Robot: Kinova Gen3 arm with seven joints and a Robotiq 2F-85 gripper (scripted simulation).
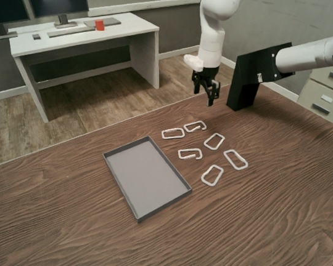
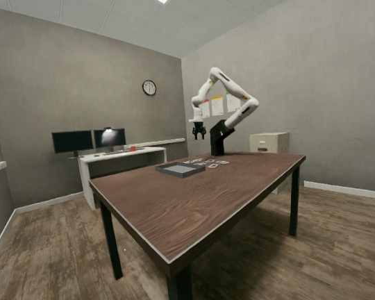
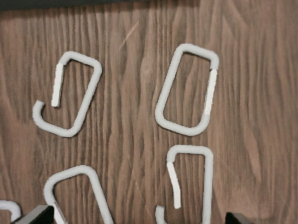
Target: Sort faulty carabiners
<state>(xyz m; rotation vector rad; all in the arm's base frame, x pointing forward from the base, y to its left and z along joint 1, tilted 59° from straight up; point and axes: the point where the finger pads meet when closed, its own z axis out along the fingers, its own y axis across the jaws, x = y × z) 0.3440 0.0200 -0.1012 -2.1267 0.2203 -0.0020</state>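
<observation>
The grey tray is 290 mm ahead of my hand, 60 mm to the left of it and 190 mm below it.
</observation>
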